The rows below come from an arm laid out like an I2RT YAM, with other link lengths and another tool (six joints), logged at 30 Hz.
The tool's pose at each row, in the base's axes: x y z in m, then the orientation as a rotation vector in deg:
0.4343 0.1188 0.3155 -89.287 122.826 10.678
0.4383 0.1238 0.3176 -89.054 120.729 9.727
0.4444 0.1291 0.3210 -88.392 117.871 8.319
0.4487 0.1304 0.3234 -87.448 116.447 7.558
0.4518 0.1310 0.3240 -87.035 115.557 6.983
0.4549 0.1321 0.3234 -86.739 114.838 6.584
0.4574 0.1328 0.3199 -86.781 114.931 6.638
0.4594 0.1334 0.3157 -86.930 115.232 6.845
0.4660 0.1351 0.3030 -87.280 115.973 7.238
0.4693 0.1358 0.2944 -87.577 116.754 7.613
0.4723 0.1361 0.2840 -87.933 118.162 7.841
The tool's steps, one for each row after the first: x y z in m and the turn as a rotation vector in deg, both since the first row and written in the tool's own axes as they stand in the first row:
-0.0062 -0.0023 0.0013 1.397 -1.239 -1.023
-0.0137 -0.0067 0.0021 3.530 -3.017 -2.272
-0.0170 -0.0107 0.0018 4.920 -4.144 -2.578
-0.0185 -0.0134 0.0024 5.769 -4.727 -2.887
-0.0199 -0.0158 0.0043 6.397 -5.206 -3.146
-0.0195 -0.0173 0.0084 6.312 -5.143 -3.114
-0.0186 -0.0182 0.0129 6.013 -4.948 -3.012
-0.0158 -0.0217 0.0266 5.356 -4.427 -2.773
-0.0133 -0.0230 0.0354 4.722 -3.892 -2.491
-0.0096 -0.0240 0.0455 3.939 -2.829 -1.970

